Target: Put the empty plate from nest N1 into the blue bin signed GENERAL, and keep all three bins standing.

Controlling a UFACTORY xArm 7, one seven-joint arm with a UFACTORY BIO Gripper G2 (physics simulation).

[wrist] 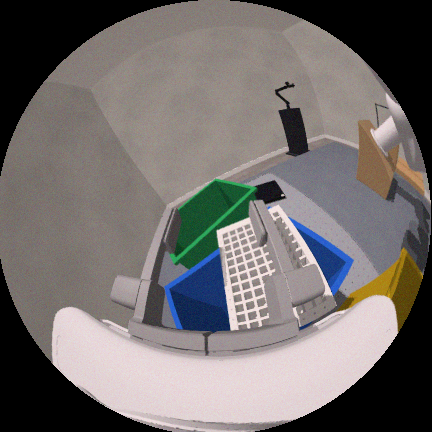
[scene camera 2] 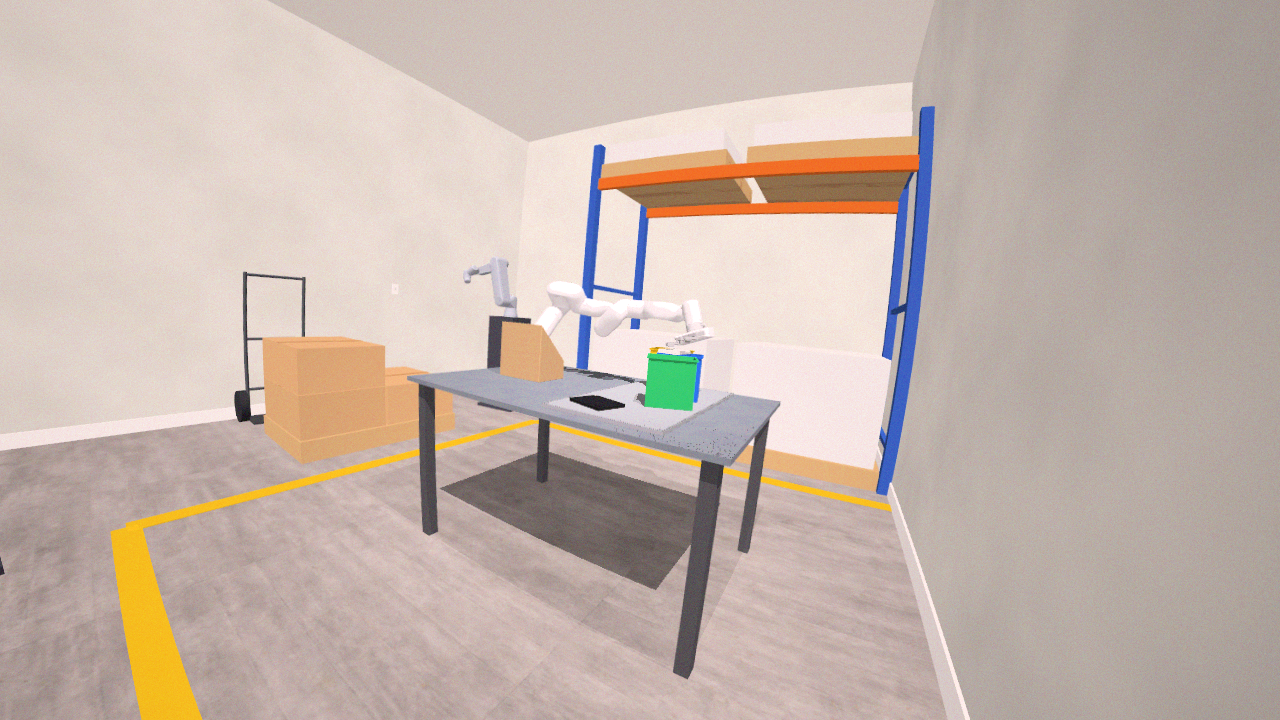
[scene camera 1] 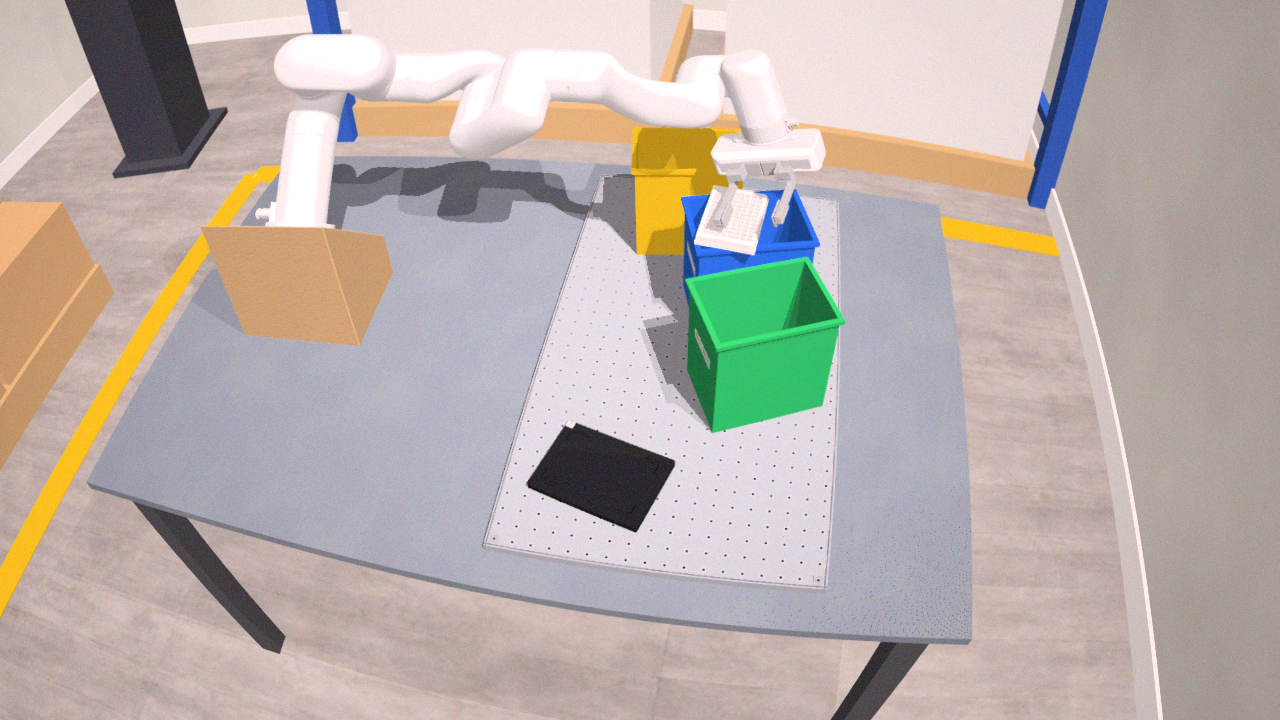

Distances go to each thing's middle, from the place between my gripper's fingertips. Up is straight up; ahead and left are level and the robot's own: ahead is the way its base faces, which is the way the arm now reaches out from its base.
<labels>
Right now my hand is 1 cm past the white gridded plate (scene camera 1: 742, 233), 6 cm to the right of it and 4 cm above it. Also, from my hand: yellow bin (scene camera 1: 668, 163): 8 cm behind, 25 cm to the left, 14 cm below; then blue bin (scene camera 1: 796, 238): 1 cm ahead, 7 cm to the left, 14 cm below; then green bin (scene camera 1: 761, 339): 2 cm ahead, 10 cm to the right, 14 cm below.
</labels>
